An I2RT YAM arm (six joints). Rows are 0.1 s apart.
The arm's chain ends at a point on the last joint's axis. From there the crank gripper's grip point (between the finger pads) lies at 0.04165 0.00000 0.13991 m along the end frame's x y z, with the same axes.
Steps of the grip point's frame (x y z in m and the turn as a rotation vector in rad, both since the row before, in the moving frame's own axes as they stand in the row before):
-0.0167, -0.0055, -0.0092, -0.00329, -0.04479, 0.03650
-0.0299, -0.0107, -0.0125, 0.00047, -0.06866, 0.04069
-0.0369, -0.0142, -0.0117, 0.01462, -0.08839, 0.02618
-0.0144, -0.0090, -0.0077, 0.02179, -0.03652, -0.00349
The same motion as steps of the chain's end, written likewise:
-0.0104, -0.0074, -0.0109, -0.00329, -0.04479, 0.03650
-0.0202, -0.0121, -0.0150, 0.00047, -0.06866, 0.04069
-0.0244, -0.0131, -0.0148, 0.01462, -0.08839, 0.02618
-0.0093, -0.0058, -0.0091, 0.02179, -0.03652, -0.00349

